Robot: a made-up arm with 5 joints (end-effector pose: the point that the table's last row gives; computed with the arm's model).
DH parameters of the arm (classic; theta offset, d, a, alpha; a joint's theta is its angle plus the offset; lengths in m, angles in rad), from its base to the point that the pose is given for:
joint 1: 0 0.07 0.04 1.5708
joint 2: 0 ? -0.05 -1.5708
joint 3: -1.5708 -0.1 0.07 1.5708
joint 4: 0 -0.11 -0.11 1.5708
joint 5: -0.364 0 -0.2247 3.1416
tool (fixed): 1.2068 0.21 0 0
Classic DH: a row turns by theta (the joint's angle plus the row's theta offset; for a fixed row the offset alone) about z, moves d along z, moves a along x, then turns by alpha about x.
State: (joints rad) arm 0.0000 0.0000 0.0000 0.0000 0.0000
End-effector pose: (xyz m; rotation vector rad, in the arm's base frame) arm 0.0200 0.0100 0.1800 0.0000 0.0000 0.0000
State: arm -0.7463 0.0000 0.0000 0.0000 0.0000
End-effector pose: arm 0.0215 -0.0063 0.1800 0.0000 0.0000 -0.7463
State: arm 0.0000 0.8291 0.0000 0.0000 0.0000
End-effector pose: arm -0.0546 0.0100 0.1296 0.0000 -0.8291 0.0000
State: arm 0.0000 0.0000 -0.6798 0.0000 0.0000
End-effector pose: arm 0.1705 -0.0645 0.1800 0.0000 0.0000 -0.6798
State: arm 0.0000 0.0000 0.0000 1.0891 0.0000
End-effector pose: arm 0.0200 0.0243 -0.2163 -1.0891 0.0000 0.0000
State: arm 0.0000 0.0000 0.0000 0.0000 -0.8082
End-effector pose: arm -0.1071 -0.1128 0.1800 0.0000 0.0000 0.8082
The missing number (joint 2, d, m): 0.24
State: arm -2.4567 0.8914 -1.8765 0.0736 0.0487
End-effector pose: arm -0.3008 0.2180 0.2744 0.2274 0.9261 1.7886
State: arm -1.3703 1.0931 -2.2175 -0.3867 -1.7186
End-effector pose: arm -0.0994 0.0797 0.0092 -0.9103 -1.3631 -1.6325
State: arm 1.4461 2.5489 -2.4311 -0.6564 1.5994
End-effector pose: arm 0.4336 0.1599 -0.2616 -1.2414 -2.4022 0.3814
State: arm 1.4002 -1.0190 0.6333 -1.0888 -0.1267
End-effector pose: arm 0.3717 0.2210 0.1945 0.3210 1.8814 1.0601
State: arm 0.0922 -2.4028 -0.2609 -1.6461 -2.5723
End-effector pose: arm -0.0210 -0.5227 0.2757 1.3468 0.0494 0.3369
